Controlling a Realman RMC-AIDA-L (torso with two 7-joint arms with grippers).
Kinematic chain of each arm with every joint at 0, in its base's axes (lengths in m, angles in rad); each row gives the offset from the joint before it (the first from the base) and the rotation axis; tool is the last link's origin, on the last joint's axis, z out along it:
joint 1: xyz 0 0 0.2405 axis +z
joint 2: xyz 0 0 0 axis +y
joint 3: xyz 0 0 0.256 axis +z
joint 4: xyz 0 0 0 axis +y
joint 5: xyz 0 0 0.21 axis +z
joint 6: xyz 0 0 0 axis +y
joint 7: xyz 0 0 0.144 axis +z
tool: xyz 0 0 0
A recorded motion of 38 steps. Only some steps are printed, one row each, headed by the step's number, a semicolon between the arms.
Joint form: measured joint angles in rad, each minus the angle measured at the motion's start. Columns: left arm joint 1, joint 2, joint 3, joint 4, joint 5, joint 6, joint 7; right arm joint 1, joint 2, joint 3, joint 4, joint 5, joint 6, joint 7.
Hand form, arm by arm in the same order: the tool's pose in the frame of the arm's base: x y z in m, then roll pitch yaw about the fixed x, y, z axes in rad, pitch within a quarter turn. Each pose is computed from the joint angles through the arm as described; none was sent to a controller.
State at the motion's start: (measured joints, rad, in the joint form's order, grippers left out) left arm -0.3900 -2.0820 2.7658 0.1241 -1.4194 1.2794 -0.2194; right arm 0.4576 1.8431 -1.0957 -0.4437 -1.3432 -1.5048 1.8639
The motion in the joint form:
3: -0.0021 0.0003 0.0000 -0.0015 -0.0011 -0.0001 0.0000; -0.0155 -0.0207 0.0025 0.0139 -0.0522 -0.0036 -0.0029
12: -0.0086 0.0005 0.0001 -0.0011 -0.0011 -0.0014 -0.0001; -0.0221 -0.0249 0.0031 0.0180 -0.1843 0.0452 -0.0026
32: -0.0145 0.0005 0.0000 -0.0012 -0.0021 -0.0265 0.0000; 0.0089 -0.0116 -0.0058 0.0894 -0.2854 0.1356 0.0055
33: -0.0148 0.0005 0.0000 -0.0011 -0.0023 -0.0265 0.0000; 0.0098 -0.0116 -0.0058 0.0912 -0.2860 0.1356 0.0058
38: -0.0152 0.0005 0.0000 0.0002 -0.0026 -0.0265 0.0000; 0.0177 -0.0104 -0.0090 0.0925 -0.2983 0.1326 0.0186
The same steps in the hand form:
3: -0.3509 0.3027 -0.0034 -1.5261 -0.8864 -0.0980; 0.3016 0.3268 0.0589 2.9089 0.6756 -1.1598
12: -0.3490 0.3050 -0.0035 -1.5274 -0.8867 -0.1026; 0.3208 0.3187 0.0491 3.0183 0.5669 -1.1305
32: -0.3501 0.3073 -0.0056 -1.5507 -0.8876 -0.0701; 0.3368 0.3160 0.0275 3.0896 0.4726 -1.1688
33: -0.3500 0.3074 -0.0056 -1.5505 -0.8878 -0.0705; 0.3368 0.3160 0.0273 3.0889 0.4715 -1.1700
38: -0.3497 0.3076 -0.0058 -1.5504 -0.8891 -0.0712; 0.3350 0.3166 0.0254 3.0831 0.4551 -1.1740

